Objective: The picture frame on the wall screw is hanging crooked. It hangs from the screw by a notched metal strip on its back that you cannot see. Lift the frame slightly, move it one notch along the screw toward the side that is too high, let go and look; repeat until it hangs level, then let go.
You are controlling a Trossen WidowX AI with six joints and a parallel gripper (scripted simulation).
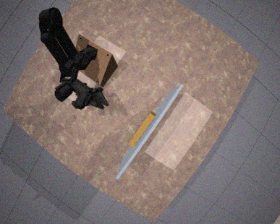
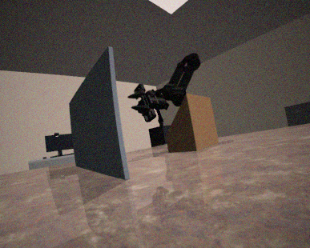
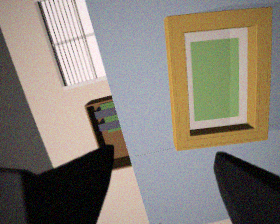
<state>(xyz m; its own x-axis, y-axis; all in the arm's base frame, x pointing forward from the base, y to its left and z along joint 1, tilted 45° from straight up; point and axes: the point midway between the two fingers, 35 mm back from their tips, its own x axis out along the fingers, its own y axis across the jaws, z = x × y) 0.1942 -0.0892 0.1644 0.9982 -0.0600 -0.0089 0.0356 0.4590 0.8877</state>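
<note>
Right now my gripper tip is 190 mm short of the picture frame and 90 mm above it. The rest, counted from my gripper tip: blue-grey wall panel: 200 mm ahead, 100 mm below, 10 mm to the left.
</note>
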